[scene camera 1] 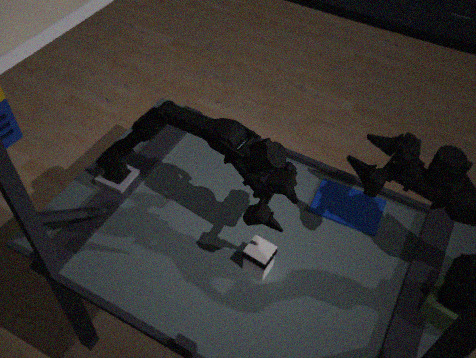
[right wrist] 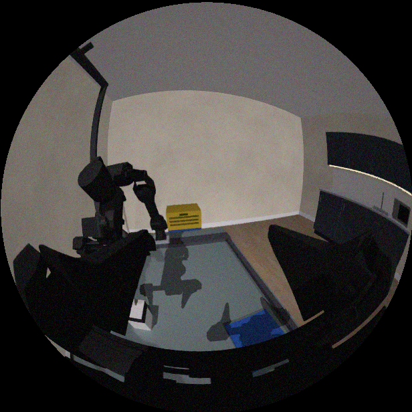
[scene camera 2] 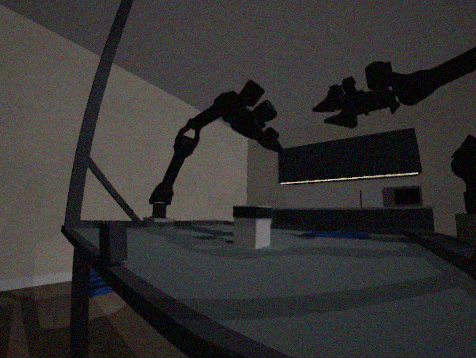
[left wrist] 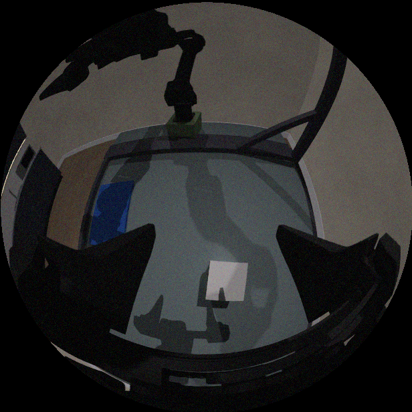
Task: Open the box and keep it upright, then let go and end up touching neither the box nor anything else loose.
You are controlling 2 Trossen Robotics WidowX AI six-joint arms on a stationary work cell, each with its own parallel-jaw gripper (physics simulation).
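Frame: origin at the left arm's base, x ahead, y left, z up, level; centimetres.
Seen in the pictures: left gripper, between the fingertips: (scene camera 1: 289, 217) (scene camera 2: 276, 148); right gripper, between the fingertips: (scene camera 1: 357, 146) (scene camera 2: 318, 116); left arm's base, origin of its link: (scene camera 1: 117, 174) (scene camera 2: 158, 218); right arm's base, origin of its link: (scene camera 1: 453, 299).
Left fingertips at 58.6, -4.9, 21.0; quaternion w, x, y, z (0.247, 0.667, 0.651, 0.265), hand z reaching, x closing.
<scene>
Pixels of each thing's top centre, then the offset from my left fingertips to it, as dx, dy, dz. "spot": a spot on its surface instead.
- flat blue sheet, centre of its top: (scene camera 1: 348, 205) (scene camera 2: 336, 233) +10.4, +30.6, -23.6
- dark frame post, a spot on its surface: (scene camera 1: 45, 240) spot: -52.9, -28.7, -9.5
A small white box (scene camera 1: 261, 249) (scene camera 2: 252, 229) (left wrist: 226, 280) (right wrist: 140, 319) with a dark band below its white top stands upright on the table. Its lid looks closed. A small dark shadow falls on the top. My left gripper (scene camera 1: 290, 216) (scene camera 2: 282, 149) (left wrist: 218, 231) is open and empty, tilted downward above the box and apart from it. In the left wrist view the box shows low between its fingers. My right gripper (scene camera 1: 358, 146) (scene camera 2: 319, 115) (right wrist: 209, 234) is open and empty, raised high at the right, well away from the box.
A flat blue sheet (scene camera 1: 352, 210) (scene camera 2: 337, 234) (left wrist: 111, 215) (right wrist: 257, 325) lies near the table's far edge, right of the box in scene camera 1. A dark frame post (scene camera 1: 45, 240) (scene camera 2: 82, 150) (left wrist: 327, 95) rises at the table's side. Arm shadows cross the table top.
</scene>
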